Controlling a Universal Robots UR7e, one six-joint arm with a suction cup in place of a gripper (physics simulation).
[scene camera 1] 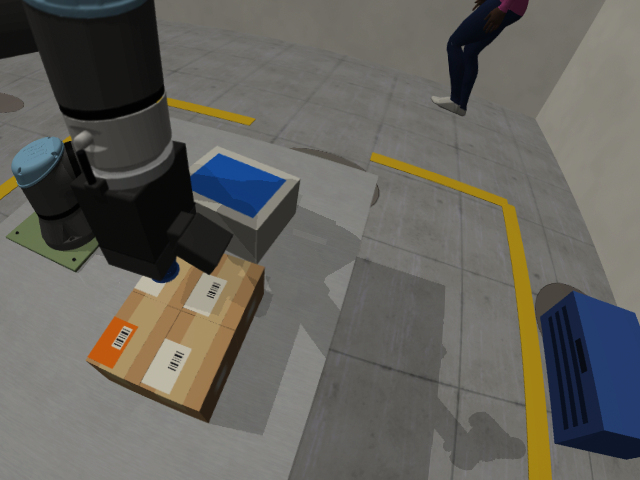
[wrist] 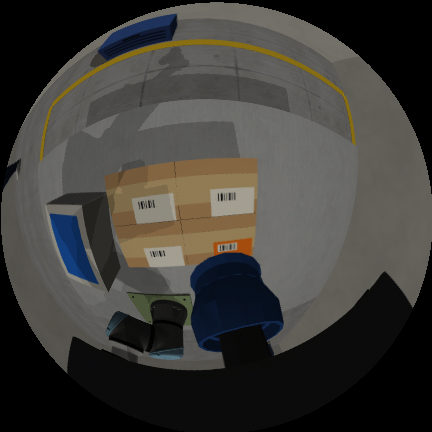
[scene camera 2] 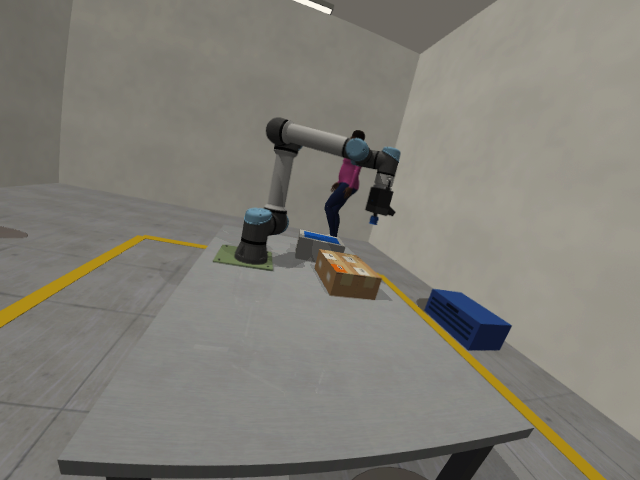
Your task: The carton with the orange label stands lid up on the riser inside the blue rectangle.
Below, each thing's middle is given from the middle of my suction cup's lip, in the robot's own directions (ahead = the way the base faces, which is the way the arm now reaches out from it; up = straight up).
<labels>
Now: suction cup 70 mm past the grey riser [scene camera 2: 308,244], 370 mm to the right of it and 250 mm above it.
</labels>
